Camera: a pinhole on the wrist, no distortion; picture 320 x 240 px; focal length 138.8 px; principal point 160.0 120.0 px. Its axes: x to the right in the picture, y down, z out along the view. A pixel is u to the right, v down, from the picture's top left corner.
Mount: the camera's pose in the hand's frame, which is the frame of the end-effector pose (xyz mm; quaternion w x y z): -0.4 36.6 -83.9 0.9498 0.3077 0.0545 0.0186
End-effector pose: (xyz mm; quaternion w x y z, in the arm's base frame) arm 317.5 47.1 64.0 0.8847 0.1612 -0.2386 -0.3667
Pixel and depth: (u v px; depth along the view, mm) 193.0 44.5 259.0
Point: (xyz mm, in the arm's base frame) 225.8 -175.0 18.7
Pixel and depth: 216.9 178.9 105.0
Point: 347.0 15.0 106.2
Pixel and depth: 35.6 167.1 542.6
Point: -309.4 186.0 282.2
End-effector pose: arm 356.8 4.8 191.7 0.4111 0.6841 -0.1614 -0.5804
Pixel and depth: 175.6 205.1 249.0
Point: 187.9 -120.9 170.1
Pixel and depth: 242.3 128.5 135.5
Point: 354.2 -51.6 106.6
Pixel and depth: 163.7 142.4 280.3
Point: 189.3 -30.8 100.7
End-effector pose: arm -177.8 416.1 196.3 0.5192 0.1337 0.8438 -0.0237
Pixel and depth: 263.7 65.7 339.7
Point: -287.7 216.7 -125.9
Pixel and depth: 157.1 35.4 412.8
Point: -208.2 12.6 74.9
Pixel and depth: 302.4 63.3 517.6
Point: -388.4 120.7 -434.7
